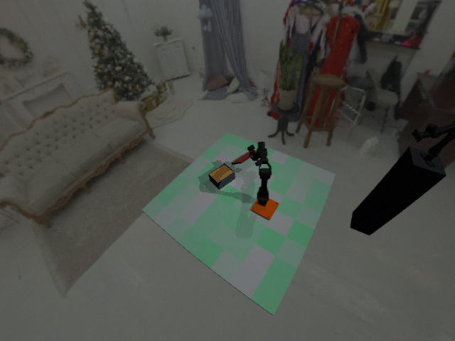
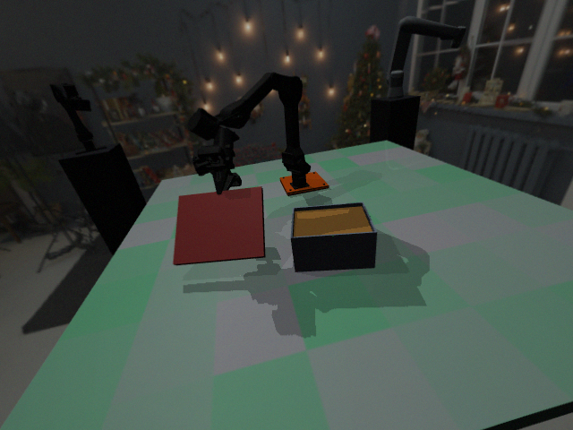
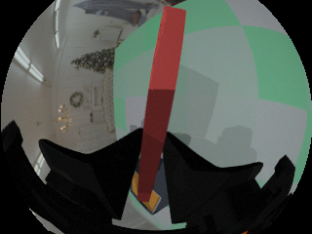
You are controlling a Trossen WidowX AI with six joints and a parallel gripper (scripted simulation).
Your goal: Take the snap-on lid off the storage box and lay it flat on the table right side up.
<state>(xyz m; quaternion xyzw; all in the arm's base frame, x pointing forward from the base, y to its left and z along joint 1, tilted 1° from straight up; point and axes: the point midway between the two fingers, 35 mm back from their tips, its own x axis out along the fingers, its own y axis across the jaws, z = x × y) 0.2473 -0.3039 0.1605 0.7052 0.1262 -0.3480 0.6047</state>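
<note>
Right now my gripper tip is 6 cm short of the lid, 2 cm to the left of it and 5 cm above it. Round my gripper tip: storage box: 16 cm ahead, 25 cm to the left, 11 cm below.
</note>
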